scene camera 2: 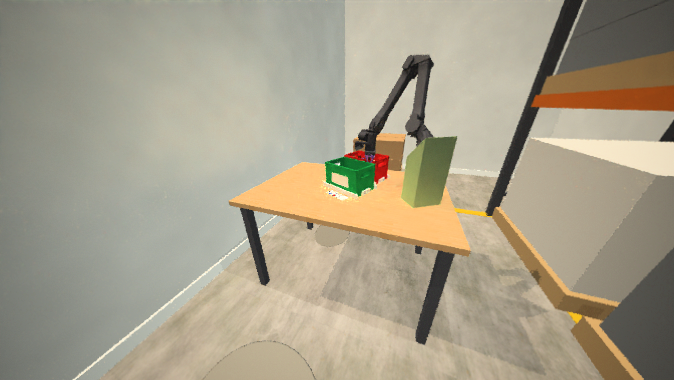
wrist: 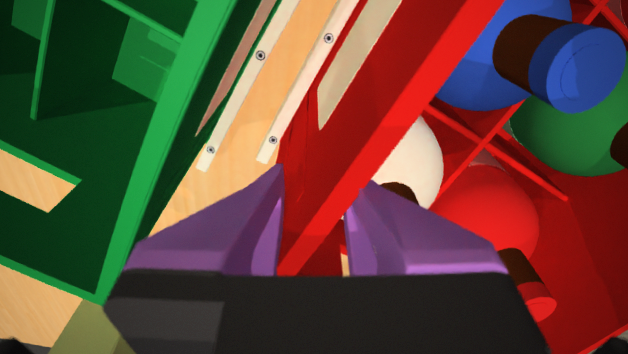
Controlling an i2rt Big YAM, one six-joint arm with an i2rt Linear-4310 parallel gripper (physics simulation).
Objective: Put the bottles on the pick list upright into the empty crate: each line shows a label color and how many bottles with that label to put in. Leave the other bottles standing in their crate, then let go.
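Frame: origin at the arm's base, x ahead, y left, z up, level; centimetres.
Where they show: gripper, between the fingertips: (wrist: 313,176); arm's base, origin of its link: (scene camera 2: 427,147).
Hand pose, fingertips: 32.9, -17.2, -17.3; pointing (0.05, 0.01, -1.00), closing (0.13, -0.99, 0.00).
Observation:
Things, the pixels of their top centre, and the offset from my fingertips, as dx, dy, dz. Level surfaces: height alone.
- red crate, centre of its top: (scene camera 2: 366,155) +4.6, -11.4, +3.4
- green crate, centre of its top: (scene camera 2: 349,162) +10.5, +10.9, +3.4
- pick list, centre of its top: (scene camera 2: 336,194) +14.5, +24.7, -13.9
- wooden table, height of its surface: dz -14.1
The red crate (scene camera 2: 383,167) (wrist: 450,56) holds several bottles: white (wrist: 417,160), blue (wrist: 582,70), green (wrist: 565,140) and red (wrist: 490,207). The green crate (scene camera 2: 355,186) (wrist: 181,75) stands beside it; its visible compartments are empty. My gripper (scene camera 2: 370,157) (wrist: 313,176) is low at the red crate's near rim, fingers fairly close together but apart. The rim runs diagonally through the gap, and no bottle shows between the fingers. The white bottle's neck is partly behind the right finger and its cap is hidden. The pick list (scene camera 2: 336,195) is too small to read.
The wooden table (scene camera 2: 280,200) bears both crates and a tall olive-green block (scene camera 2: 426,172) at its right side. Cardboard boxes (scene camera 2: 391,150) are behind the crates. A narrow gap with light strips lies between the crates.

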